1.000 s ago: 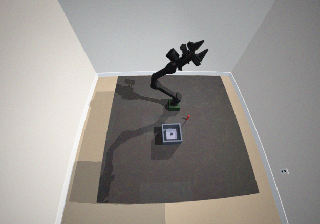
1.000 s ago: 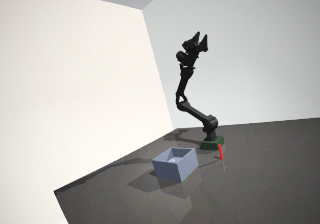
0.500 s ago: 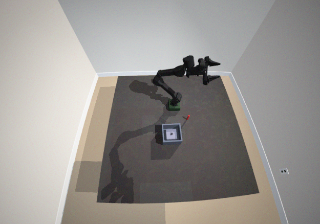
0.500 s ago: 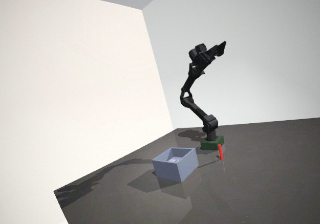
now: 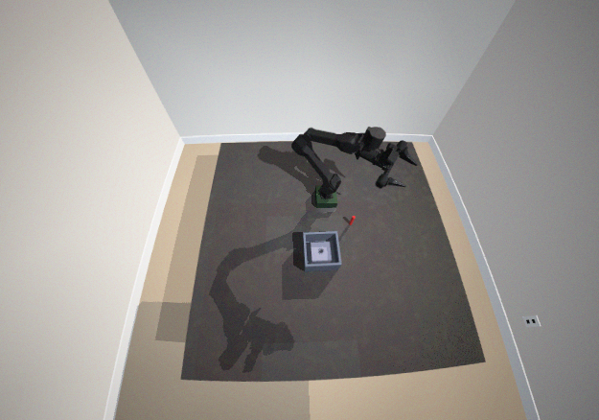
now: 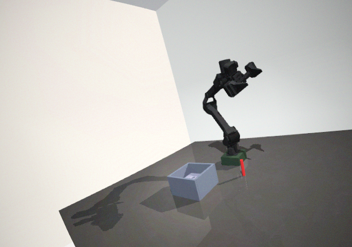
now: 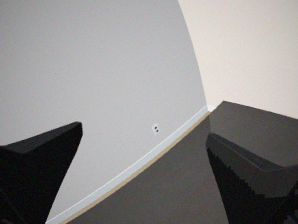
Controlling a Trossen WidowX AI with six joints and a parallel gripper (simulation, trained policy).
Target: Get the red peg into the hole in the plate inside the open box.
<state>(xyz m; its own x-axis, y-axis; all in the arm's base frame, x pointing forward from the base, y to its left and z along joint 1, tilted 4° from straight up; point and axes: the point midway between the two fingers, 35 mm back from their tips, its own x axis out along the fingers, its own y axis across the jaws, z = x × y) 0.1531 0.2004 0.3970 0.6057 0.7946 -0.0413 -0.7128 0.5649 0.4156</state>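
The red peg is 39 cm below my gripper tip, 14 cm to the right of it and 3 cm behind it. The rest, counted from my gripper tip: blue-grey box: 40 cm below, 32 cm to the right, 12 cm ahead; then pale plate: 38 cm below, 32 cm to the right, 12 cm ahead.
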